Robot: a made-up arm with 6 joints.
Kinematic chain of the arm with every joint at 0, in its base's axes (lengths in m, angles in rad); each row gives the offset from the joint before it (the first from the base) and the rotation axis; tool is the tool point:
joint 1: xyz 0 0 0.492 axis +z
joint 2: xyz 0.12 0 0 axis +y
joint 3: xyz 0 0 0.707 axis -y
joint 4: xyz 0 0 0.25 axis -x
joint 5: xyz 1.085 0 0 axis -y
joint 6: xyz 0.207 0 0 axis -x
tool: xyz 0 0 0
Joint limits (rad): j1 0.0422..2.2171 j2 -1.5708..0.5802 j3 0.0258..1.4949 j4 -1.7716..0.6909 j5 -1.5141..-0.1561 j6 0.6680..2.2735
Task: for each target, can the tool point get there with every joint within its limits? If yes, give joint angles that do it. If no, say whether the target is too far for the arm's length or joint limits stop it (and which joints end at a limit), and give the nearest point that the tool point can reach.
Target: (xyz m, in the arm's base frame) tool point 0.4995 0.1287 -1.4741
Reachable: no: joint limits stop it (at a limit: joint 2, joint 3) | nearest point 1.4262 0.3675 0.5377 | short by 2.228 m
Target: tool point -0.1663 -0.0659 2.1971
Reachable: yes | joints 0.3519 -0.8968 0.3410 0.0593 -0.3794 1.8257
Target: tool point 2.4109 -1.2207 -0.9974
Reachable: no: too far | nearest point 1.1545 -1.4963 0.3652 | short by 1.874 m
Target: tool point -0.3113 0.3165 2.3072
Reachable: yes | joints 2.0258 -0.2785 0.7275 -1.1626 -0.8328 1.6077
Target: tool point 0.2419 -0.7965 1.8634
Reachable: yes | joints 1.8063 -1.2665 0.4726 0.2802 -1.0415 2.1241
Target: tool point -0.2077 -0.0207 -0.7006
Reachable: no: joint limits stop it (at a limit: joint 2, joint 3, joint 4, joint 5) | nearest point -1.7062 -0.1700 0.2848 | short by 1.800 m
